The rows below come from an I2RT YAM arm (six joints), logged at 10 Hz.
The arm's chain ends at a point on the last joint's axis. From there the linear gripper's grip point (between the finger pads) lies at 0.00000 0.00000 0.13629 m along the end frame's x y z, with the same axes.
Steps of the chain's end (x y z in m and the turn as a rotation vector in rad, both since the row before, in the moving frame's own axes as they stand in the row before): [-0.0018, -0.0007, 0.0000, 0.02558, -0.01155, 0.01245]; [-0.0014, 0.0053, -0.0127, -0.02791, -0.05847, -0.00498]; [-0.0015, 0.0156, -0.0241, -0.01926, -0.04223, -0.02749]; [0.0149, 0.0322, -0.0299, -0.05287, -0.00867, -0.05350]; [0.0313, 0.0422, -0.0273, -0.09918, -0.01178, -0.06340]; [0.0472, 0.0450, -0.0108, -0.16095, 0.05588, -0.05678]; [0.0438, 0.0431, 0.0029, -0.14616, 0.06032, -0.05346]
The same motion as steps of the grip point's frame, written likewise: [-0.0034, -0.0042, -0.0001, 0.02558, -0.01155, 0.01245]; [-0.0094, 0.0091, -0.0130, -0.02791, -0.05847, -0.00498]; [-0.0072, 0.0183, -0.0242, -0.01926, -0.04223, -0.02749]; [0.0139, 0.0394, -0.0301, -0.05287, -0.00867, -0.05350]; [0.0301, 0.0557, -0.0280, -0.09918, -0.01178, -0.06340]; [0.0554, 0.0666, -0.0128, -0.16095, 0.05588, -0.05678]; [0.0525, 0.0627, 0.0012, -0.14616, 0.06032, -0.05346]
